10 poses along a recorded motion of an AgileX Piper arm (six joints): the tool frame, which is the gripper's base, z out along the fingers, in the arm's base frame.
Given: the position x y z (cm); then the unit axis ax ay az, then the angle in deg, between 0 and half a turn.
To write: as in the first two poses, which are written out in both.
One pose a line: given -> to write
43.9 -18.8 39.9 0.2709 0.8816 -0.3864 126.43 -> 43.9 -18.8 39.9 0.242 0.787 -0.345 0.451
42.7 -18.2 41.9 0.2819 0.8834 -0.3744 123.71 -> 42.7 -18.2 41.9 0.249 0.779 -0.330 0.472
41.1 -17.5 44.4 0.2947 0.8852 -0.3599 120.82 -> 41.1 -17.5 44.4 0.256 0.770 -0.313 0.494
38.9 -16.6 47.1 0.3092 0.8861 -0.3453 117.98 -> 38.9 -16.6 47.1 0.265 0.759 -0.296 0.515
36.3 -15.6 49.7 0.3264 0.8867 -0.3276 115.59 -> 36.3 -15.6 49.7 0.276 0.750 -0.277 0.533
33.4 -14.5 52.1 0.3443 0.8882 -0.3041 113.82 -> 33.4 -14.5 52.1 0.288 0.744 -0.255 0.546
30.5 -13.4 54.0 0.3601 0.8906 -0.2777 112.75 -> 30.5 -13.4 54.0 0.300 0.742 -0.231 0.554
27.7 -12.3 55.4 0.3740 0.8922 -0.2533 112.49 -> 27.7 -12.3 55.4 0.311 0.742 -0.211 0.556
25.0 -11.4 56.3 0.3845 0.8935 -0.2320 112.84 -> 25.0 -11.4 56.3 0.320 0.744 -0.193 0.553
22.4 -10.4 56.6 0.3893 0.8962 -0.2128 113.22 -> 22.4 -10.4 56.6 0.325 0.748 -0.178 0.550
